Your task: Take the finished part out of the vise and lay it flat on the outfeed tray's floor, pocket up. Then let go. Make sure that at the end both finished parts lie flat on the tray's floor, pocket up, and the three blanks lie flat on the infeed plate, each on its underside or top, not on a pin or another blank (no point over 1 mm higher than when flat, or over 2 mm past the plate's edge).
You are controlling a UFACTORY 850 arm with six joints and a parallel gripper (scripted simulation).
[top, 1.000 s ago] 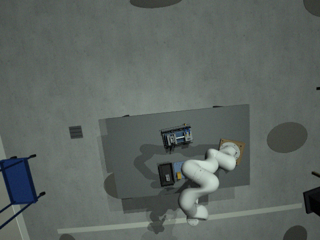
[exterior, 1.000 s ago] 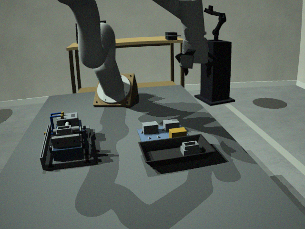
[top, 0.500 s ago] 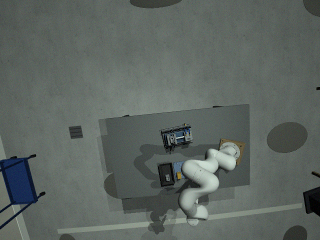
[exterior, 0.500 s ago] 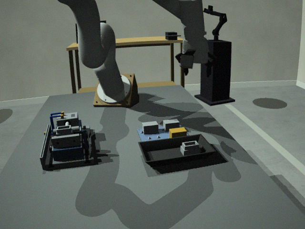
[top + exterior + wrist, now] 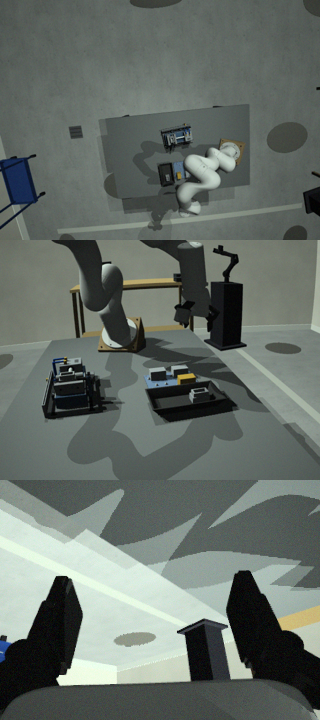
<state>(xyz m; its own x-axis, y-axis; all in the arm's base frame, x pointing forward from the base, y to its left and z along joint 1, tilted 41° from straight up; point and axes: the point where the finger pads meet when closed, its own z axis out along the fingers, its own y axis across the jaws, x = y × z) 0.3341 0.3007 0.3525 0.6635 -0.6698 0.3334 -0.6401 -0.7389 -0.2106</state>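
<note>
Now: hand 10 cm past the white screw rod, 47 cm to the left of it and 14 cm above it. The rest, counted from my hand: yellow block: 4 cm ahead, 6 cm to the right, 19 cm below; then blue plate: 1 cm behind, 10 cm to the right, 21 cm below.
</note>
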